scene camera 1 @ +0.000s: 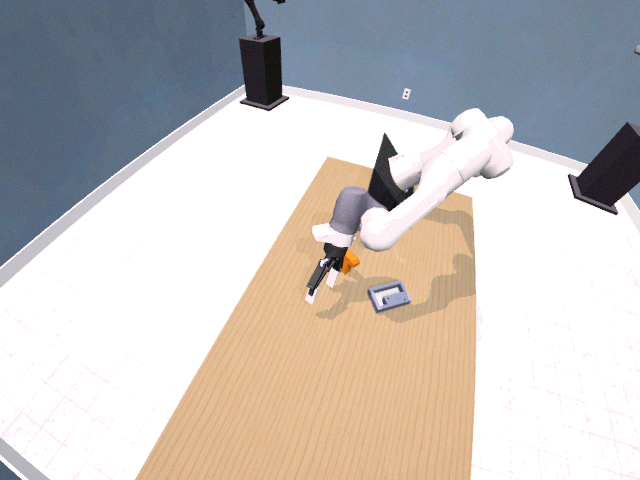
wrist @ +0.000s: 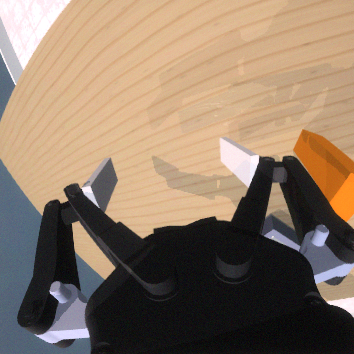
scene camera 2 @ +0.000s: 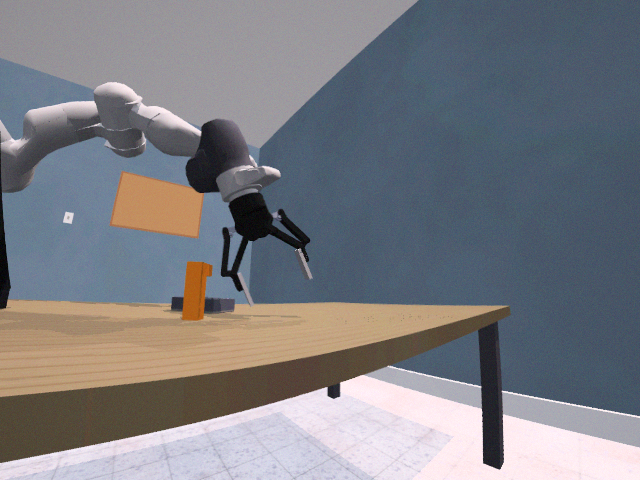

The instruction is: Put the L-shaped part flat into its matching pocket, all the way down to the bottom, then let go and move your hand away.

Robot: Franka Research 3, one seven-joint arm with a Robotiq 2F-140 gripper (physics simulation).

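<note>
The orange L-shaped part (scene camera 1: 349,261) (scene camera 2: 194,291) (wrist: 325,170) stands upright on the table, its long arm vertical and its short arm at the top. The blue-grey pocket tray (scene camera 1: 395,305) (scene camera 2: 219,305) (wrist: 284,236) lies flat on the table, apart from the part; a raised block fills one corner around its pale L-shaped recess. In the wrist view it is partly hidden behind a finger. My gripper (scene camera 1: 321,287) (scene camera 2: 276,277) (wrist: 167,158) is open and empty, tilted, above the table. The part is outside the fingers, beyond the right finger in the wrist view.
The wooden table (scene camera 1: 330,392) (scene camera 2: 330,341) (wrist: 100,75) carries the part and tray. A black panel (scene camera 1: 383,175) stands near the arm's base. The arm reaches over the table behind the part and tray in scene camera 1. Dark pedestals stand on the floor.
</note>
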